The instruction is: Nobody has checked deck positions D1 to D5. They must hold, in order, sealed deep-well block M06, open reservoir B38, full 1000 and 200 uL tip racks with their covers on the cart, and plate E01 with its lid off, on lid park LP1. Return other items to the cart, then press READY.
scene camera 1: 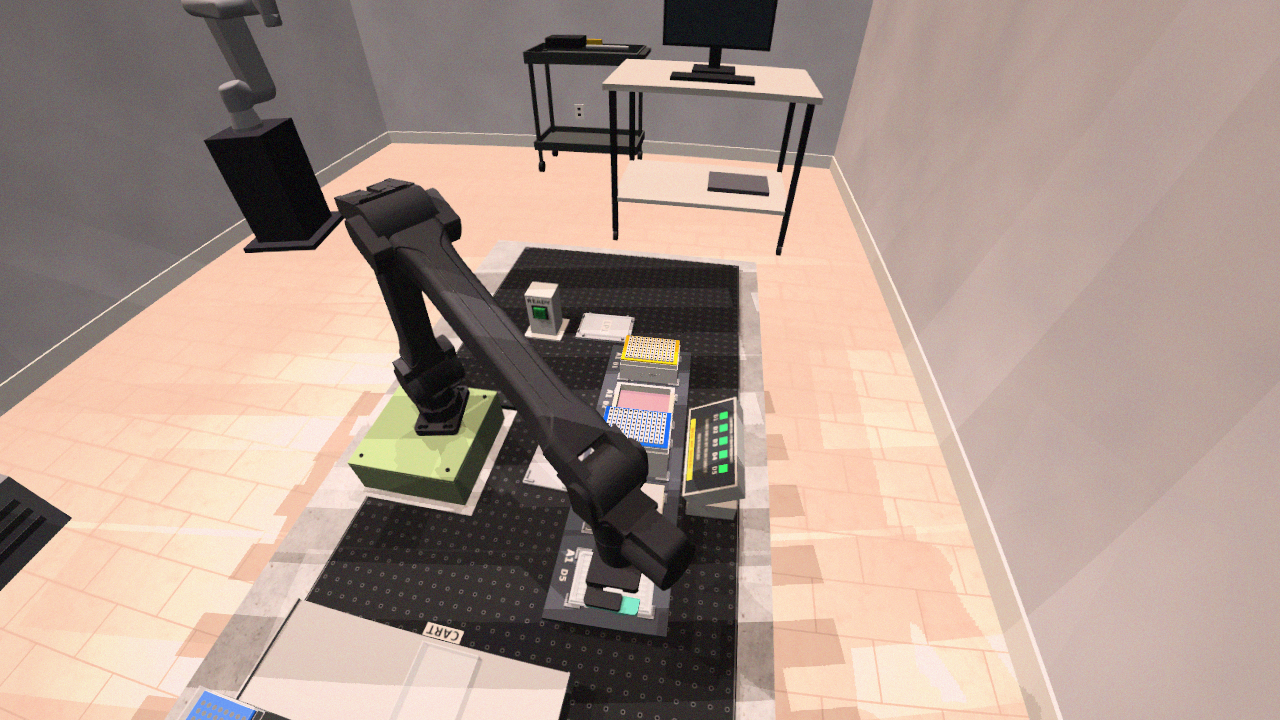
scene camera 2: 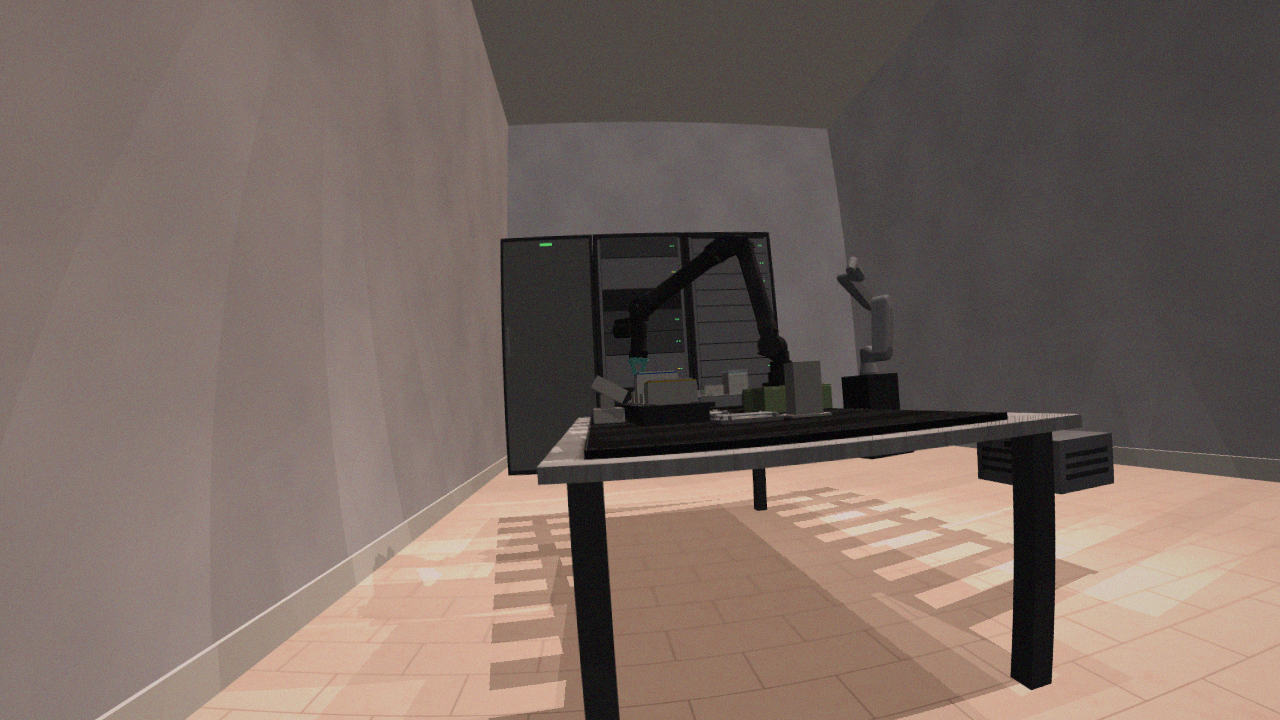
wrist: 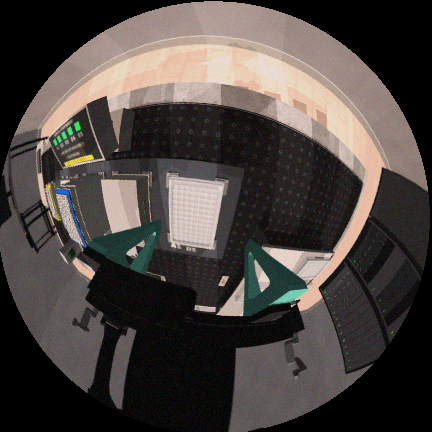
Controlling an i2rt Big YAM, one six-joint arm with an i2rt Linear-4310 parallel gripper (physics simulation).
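Frame: origin at the arm's base, x ahead, y left, z up, level; centimetres.
Seen in the pictures: gripper, fingertip midpoint: (scene camera 1: 627, 579) (wrist: 203, 234); arm's base, link origin: (scene camera 1: 444, 412) (scene camera 2: 782, 386).
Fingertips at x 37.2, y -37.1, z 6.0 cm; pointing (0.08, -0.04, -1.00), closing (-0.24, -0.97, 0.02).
Offsets run from my fingertips to a thing's top centre. "spot": to the spot under its first point.
My gripper (scene camera 1: 615, 598) (scene camera 2: 638, 365) (wrist: 203, 234) is open and empty above D5, its fingers spread across the near end of a white gridded plate @[dx -2.2, dy +2.9, dz -7.4 cm] (wrist: 196, 212). A pale block @[dx +0.0, dy +15.1, dz -4.6 cm] (wrist: 120, 200) is at D4, partly behind the arm in scene camera 1. A blue-topped tip rack @[dx +2.1, dy +27.4, dz +0.9 cm] (scene camera 1: 640, 427) (wrist: 70, 215) is at D3. A pink-filled reservoir @[dx +4.1, dy +39.6, dz -5.7 cm] (scene camera 1: 646, 398) is at D2. A yellow-topped tip rack @[dx +6.2, dy +51.8, dz -2.4 cm] (scene camera 1: 651, 349) is at D1. The READY box @[spot: dx -21.0, dy +69.0, dz -5.0 cm] (scene camera 1: 539, 312) has a green button. A flat pale park @[spot: dx -4.6, dy +71.7, dz -11.8 cm] (scene camera 1: 605, 325) lies beside it. The cart @[spot: dx -39.1, dy -9.1, dz -7.6 cm] (scene camera 1: 358, 662) holds a blue item @[spot: dx -50.4, dy -16.8, dz +1.8 cm] (scene camera 1: 219, 705).
The status panel @[spot: dx +16.0, dy +23.9, dz -1.8 cm] (scene camera 1: 713, 447) (wrist: 75, 137), with several green lights, stands along the wall side of the deck. Another pale park @[dx -13.6, dy +30.5, dz -12.2 cm] (scene camera 1: 543, 472) lies between the green arm base (scene camera 1: 429, 447) and the deck, partly hidden. A clear flat item @[dx -26.6, dy -13.8, dz -5.1 cm] (scene camera 1: 438, 680) is on the cart.
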